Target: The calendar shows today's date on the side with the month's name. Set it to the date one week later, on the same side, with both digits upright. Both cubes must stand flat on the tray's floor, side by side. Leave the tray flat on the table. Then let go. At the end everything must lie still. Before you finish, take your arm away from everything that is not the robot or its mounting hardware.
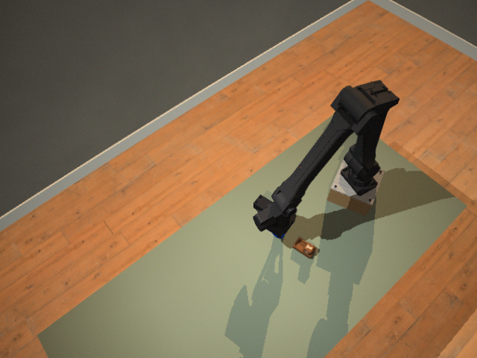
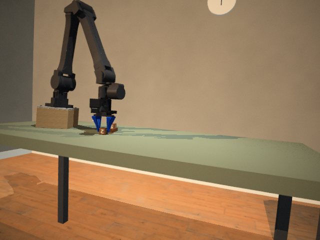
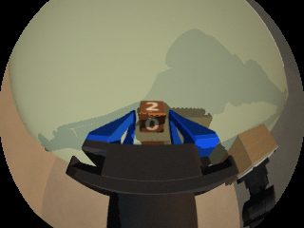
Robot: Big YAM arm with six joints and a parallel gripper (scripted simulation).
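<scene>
My hand is right at the brown digit cube. From my hand the other things lie so: brown tray: 100 mm to the left, 50 mm behind, 10 mm below.
</scene>
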